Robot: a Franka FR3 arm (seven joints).
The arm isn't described. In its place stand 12 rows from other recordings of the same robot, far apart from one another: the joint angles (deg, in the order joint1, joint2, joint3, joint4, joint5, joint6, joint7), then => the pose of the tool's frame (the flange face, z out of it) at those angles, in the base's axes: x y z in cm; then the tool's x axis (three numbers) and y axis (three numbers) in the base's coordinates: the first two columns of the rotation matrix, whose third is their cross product.
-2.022, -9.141, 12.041, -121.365, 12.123, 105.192, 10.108 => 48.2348 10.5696 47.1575 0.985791 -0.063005 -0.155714 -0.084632 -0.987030 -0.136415
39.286, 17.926, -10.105, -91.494, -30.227, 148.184, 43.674 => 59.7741 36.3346 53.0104 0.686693 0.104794 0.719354 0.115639 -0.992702 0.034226
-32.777, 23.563, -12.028, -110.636, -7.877, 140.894, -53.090 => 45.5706 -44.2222 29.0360 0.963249 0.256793 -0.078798 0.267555 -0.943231 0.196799
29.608, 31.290, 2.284, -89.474, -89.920, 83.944, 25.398 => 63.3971 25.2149 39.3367 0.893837 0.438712 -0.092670 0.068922 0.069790 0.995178
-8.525, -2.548, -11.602, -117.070, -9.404, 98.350, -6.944 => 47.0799 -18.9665 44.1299 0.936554 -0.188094 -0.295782 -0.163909 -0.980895 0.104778
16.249, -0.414, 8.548, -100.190, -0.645, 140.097, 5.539 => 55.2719 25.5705 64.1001 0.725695 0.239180 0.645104 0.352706 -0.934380 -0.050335
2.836, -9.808, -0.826, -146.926, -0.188, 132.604, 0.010 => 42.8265 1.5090 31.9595 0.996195 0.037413 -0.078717 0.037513 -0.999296 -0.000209
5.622, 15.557, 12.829, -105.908, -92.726, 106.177, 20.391 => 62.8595 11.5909 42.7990 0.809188 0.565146 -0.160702 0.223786 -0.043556 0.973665
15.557, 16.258, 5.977, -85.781, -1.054, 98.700, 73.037 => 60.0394 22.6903 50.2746 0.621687 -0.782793 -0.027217 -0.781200 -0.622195 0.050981
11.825, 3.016, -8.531, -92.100, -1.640, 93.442, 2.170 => 57.2635 3.2119 58.3016 0.999401 0.021317 -0.027273 0.022330 -0.999052 0.037367
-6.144, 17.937, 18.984, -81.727, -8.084, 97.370, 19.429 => 64.1640 10.2808 52.3706 0.993994 -0.109062 -0.009007 -0.108558 -0.993087 0.044640
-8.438, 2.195, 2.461, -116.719, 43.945, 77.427, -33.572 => 48.8625 3.4912 42.4161 0.884325 0.434552 -0.170687 0.096546 -0.527907 -0.843797
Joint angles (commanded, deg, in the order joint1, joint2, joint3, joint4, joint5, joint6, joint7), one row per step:
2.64 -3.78 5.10 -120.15 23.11 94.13 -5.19
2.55 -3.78 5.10 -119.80 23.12 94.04 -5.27
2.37 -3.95 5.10 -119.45 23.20 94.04 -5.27
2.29 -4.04 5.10 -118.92 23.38 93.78 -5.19
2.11 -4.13 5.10 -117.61 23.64 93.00 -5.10
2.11 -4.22 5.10 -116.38 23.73 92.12 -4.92
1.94 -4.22 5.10 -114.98 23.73 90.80 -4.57
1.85 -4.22 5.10 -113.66 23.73 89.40 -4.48
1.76 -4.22 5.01 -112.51 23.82 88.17 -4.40
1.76 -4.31 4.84 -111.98 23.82 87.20 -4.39
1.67 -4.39 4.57 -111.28 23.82 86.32 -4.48
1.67 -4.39 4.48 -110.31 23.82 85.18 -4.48
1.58 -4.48 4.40 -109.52 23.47 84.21 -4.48
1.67 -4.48 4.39 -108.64 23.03 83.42 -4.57
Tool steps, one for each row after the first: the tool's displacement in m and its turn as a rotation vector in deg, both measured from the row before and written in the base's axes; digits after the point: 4 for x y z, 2 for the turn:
0.0013 -0.0005 0.0026 0.09 -0.29 0.01
0.0013 -0.0012 0.0041 0.12 -0.51 -0.21
0.0013 0.0000 0.0047 0.22 -0.32 -0.13
0.0030 -0.0002 0.0103 0.41 -0.60 -0.08
0.0020 0.0010 0.0096 0.21 -0.42 0.14
0.0018 -0.0003 0.0098 0.09 -0.04 0.02
0.0010 0.0003 0.0091 0.16 0.02 0.36
0.0009 -0.0005 0.0080 0.22 0.04 0.19
-0.0007 -0.0010 0.0042 0.09 0.29 0.19
0.0003 -0.0026 0.0055 0.15 0.01 0.06
0.0001 -0.0001 0.0067 0.13 0.09 0.35
-0.0002 -0.0016 0.0059 -0.23 -0.01 0.30
0.0002 0.0003 0.0059 -0.29 -0.22 0.57

